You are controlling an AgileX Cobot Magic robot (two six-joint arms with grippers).
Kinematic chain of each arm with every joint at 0, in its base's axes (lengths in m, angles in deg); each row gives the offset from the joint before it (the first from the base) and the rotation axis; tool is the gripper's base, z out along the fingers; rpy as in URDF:
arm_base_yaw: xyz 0 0 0.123 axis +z
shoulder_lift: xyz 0 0 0 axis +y
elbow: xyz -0.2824 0 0.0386 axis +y
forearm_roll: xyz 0.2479 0 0.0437 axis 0.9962 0 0.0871
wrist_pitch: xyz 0 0 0 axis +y
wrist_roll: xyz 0.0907 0 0.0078 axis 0.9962 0 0.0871
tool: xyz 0 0 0 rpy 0 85 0
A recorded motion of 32 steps. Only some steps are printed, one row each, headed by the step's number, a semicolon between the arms.
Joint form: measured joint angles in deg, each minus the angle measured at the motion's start. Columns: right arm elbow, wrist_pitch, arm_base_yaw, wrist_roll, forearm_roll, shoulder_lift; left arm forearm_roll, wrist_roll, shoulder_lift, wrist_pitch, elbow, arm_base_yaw.
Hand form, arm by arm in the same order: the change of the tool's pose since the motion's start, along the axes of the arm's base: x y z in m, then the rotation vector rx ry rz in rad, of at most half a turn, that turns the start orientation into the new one. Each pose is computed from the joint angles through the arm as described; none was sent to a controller.
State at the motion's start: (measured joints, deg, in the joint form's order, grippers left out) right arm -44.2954 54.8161 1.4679 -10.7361 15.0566 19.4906; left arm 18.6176 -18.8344 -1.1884 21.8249 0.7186 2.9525
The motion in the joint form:
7: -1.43 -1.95 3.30 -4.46 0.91 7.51; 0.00 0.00 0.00 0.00 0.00 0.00
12: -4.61 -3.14 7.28 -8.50 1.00 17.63; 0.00 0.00 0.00 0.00 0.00 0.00
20: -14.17 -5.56 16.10 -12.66 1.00 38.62; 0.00 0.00 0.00 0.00 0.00 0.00
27: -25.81 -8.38 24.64 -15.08 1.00 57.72; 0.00 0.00 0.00 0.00 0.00 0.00
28: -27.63 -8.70 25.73 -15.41 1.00 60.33; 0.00 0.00 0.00 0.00 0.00 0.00
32: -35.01 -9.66 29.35 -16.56 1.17 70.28; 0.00 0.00 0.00 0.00 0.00 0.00
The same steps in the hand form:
7: 0.0291 0.0051 0.0038 -0.0530 0.0537 0.0900; 0.0000 0.0000 0.0000 0.0000 0.0000 0.0000
12: 0.0674 0.0154 0.0072 -0.1175 0.1326 0.1903; 0.0000 0.0000 0.0000 0.0000 0.0000 0.0000
20: 0.1475 0.0573 0.0070 -0.2025 0.2574 0.3783; 0.0000 0.0000 0.0000 0.0000 0.0000 0.0000
27: 0.2155 0.1224 -0.0070 -0.2674 0.3096 0.5413; 0.0000 0.0000 0.0000 0.0000 0.0000 0.0000
28: 0.2239 0.1328 -0.0101 -0.2763 0.3135 0.5624; 0.0000 0.0000 0.0000 0.0000 0.0000 0.0000
32: 0.2548 0.1731 -0.0253 -0.3044 0.3265 0.6339; 0.0000 0.0000 0.0000 0.0000 0.0000 0.0000

